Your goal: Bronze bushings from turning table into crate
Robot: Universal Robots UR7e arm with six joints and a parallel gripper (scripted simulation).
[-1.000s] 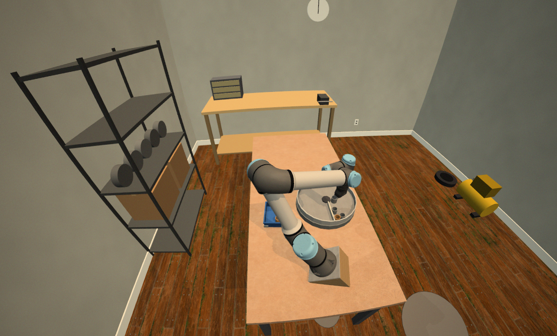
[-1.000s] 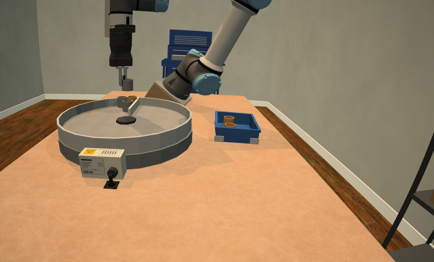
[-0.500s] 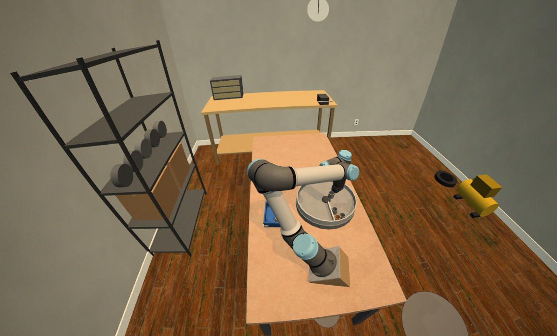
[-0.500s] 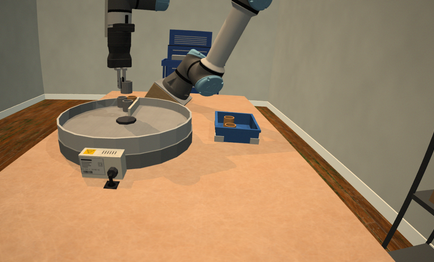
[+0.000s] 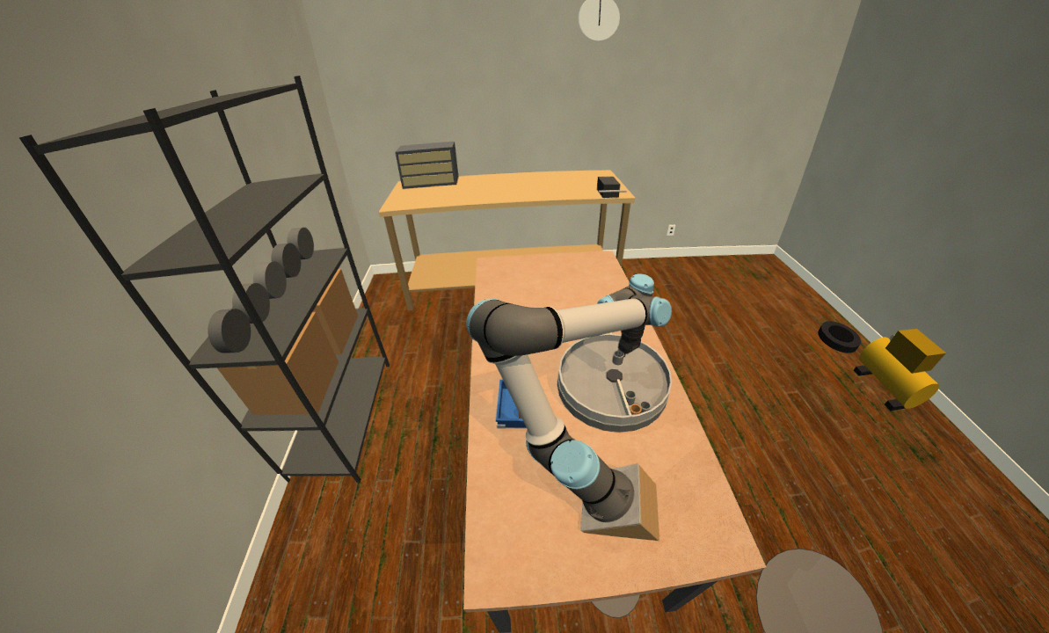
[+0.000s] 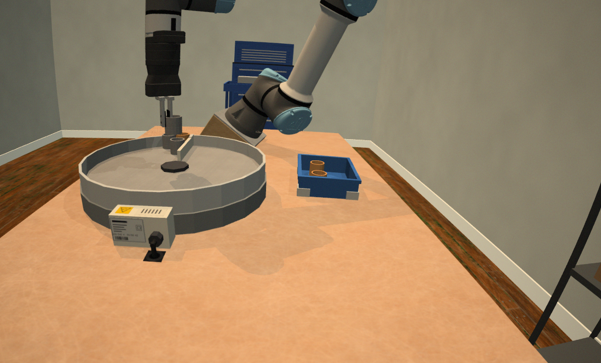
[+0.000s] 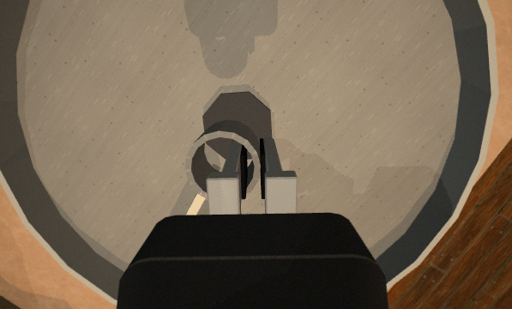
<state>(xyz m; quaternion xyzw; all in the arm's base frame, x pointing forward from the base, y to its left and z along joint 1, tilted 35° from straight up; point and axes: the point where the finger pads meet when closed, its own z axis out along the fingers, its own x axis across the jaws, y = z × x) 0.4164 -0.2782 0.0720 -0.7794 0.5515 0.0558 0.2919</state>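
The turning table is 120 mm below my hand and 10 mm to the left of it. Also, from my hand: blue crate (390 mm to the left, 150 mm below, 30 mm behind).
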